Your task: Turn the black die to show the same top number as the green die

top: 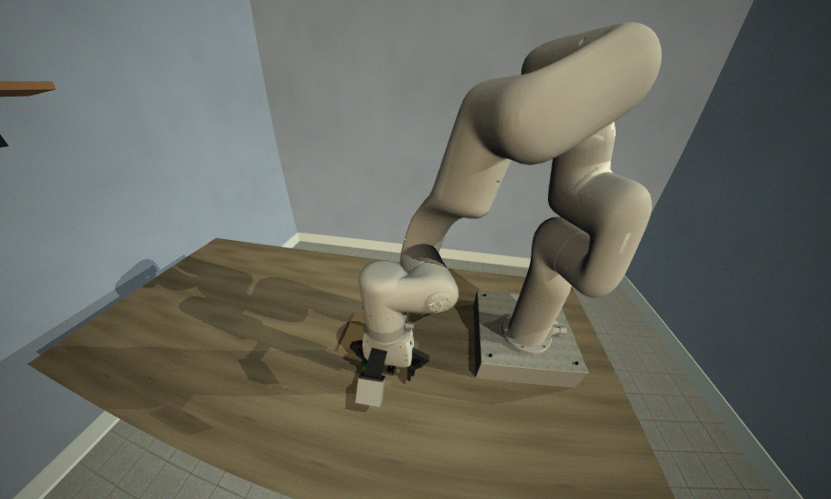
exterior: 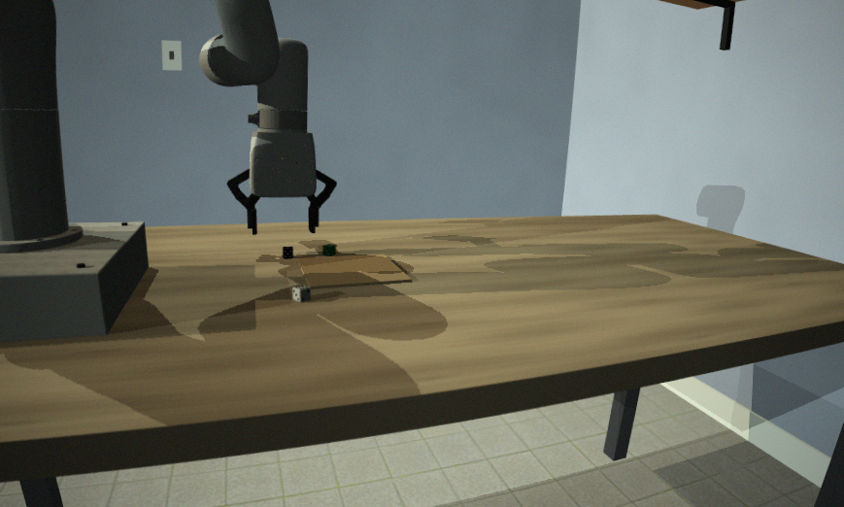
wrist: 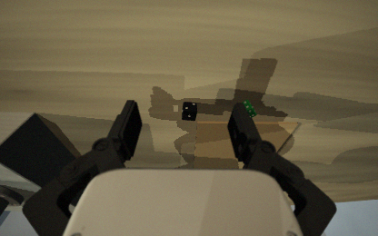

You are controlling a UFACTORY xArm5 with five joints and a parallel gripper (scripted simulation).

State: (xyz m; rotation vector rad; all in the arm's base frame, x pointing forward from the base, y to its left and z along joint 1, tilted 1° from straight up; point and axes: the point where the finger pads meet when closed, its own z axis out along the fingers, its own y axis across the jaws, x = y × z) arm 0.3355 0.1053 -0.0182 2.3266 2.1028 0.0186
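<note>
Right now my hand is 20 mm to the left of the black die and 40 mm above it. From my hand the other things lie so: green die 70 mm ahead, 20 mm to the right, 40 mm below; then white die 20 mm behind, 220 mm to the right, 40 mm below; then tan mat 80 mm ahead, 120 mm to the right, 40 mm below.
</note>
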